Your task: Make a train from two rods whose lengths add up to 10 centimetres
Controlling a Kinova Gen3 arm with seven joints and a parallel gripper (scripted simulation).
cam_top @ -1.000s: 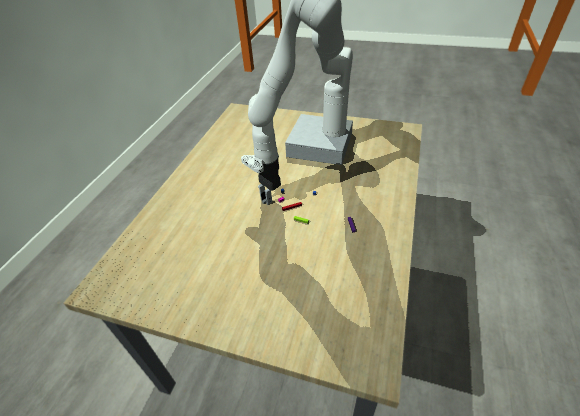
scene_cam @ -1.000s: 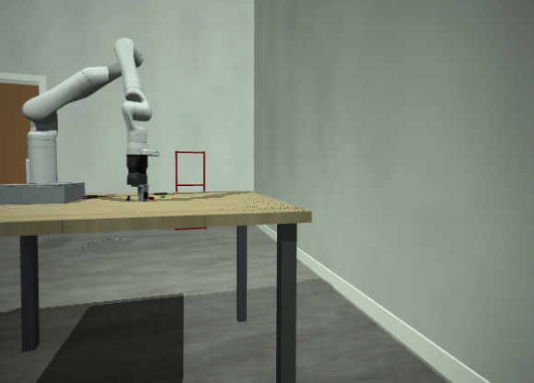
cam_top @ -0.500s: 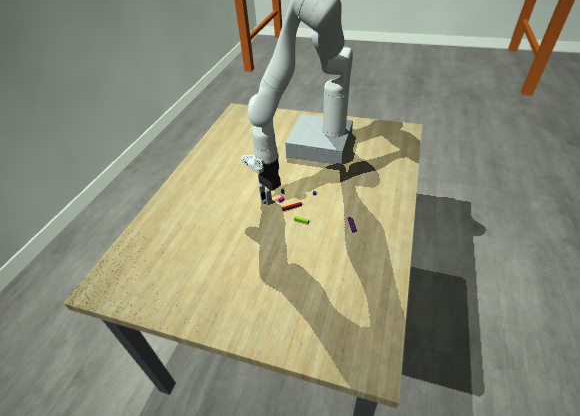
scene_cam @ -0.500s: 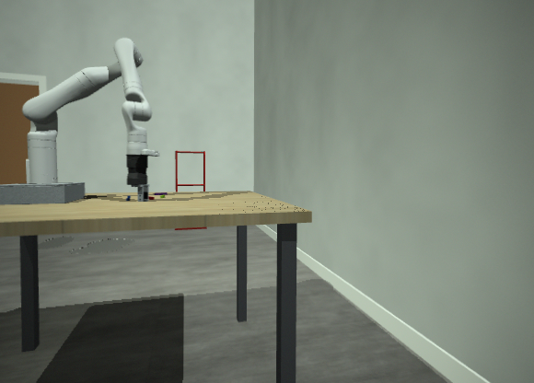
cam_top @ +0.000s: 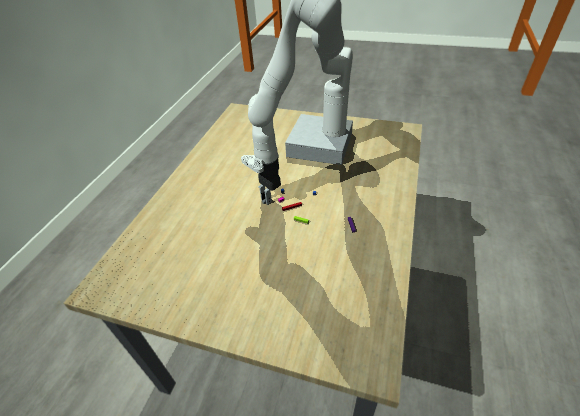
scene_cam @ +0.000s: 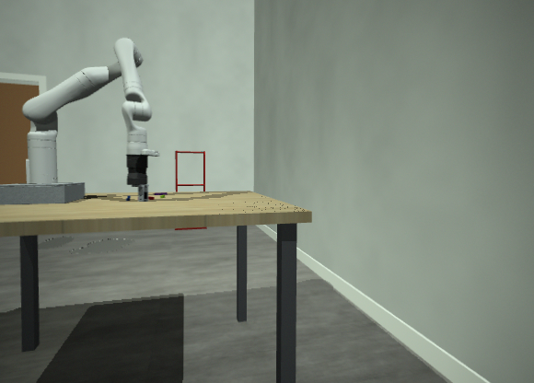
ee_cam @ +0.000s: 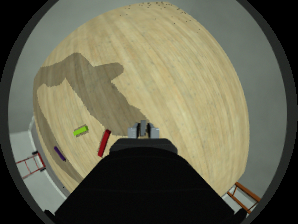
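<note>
Now: hand 10 mm above the grey rod. The rest, counted from my hand: lime rod 140 mm to the left, 70 mm ahead, 10 mm below; then magenta rod 50 mm to the left, 10 mm below, 10 mm behind; then red rod 100 mm to the left, 10 mm below, 10 mm ahead.
</note>
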